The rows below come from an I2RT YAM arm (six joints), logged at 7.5 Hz.
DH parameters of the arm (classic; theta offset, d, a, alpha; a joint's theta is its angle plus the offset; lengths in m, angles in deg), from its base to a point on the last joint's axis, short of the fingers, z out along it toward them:
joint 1: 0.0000 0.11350 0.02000 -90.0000
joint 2: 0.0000 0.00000 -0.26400 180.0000
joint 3: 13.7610 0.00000 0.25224 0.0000
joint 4: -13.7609 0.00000 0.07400 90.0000
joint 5: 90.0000 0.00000 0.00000 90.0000
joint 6: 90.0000 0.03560 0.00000 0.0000
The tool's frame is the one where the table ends.
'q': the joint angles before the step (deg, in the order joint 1, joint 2, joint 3, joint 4, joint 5, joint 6). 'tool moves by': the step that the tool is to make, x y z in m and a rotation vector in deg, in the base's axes. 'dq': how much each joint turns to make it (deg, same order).
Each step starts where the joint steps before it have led.
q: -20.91, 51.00, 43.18, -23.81, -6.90, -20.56
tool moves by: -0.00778, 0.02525, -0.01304, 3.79, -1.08, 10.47
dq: 5.29, -4.08, -4.31, 0.17, -6.47, 0.64
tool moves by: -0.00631, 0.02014, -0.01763, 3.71, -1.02, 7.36
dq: 5.09, -3.28, -5.22, 2.67, -3.94, 2.18
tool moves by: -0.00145, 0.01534, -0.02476, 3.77, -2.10, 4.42
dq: 4.64, -1.73, -7.08, 8.08, -1.80, 3.80
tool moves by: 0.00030, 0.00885, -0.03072, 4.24, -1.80, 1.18
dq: 2.88, 0.50, -8.11, 11.72, -0.44, 4.95
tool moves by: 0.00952, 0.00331, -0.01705, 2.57, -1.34, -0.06
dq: 1.23, 5.55, -3.61, 11.43, 0.11, 3.10
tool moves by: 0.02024, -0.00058, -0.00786, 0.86, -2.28, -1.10
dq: 0.15, 9.91, -0.09, 12.70, 0.83, 1.40
